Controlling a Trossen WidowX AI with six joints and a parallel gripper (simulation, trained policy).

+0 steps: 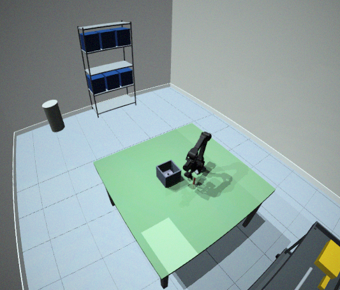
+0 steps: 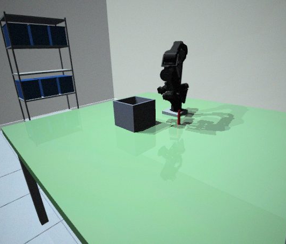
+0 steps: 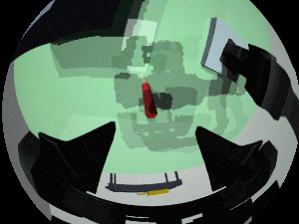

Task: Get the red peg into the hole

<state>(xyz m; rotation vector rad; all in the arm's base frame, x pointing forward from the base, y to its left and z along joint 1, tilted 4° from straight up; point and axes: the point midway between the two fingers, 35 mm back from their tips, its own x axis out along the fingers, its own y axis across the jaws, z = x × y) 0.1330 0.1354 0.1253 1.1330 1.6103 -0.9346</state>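
The red peg is 6 cm below my gripper tip. The rest, counted from my gripper tip: grey plate 19 cm ahead, 16 cm to the right, 5 cm below.
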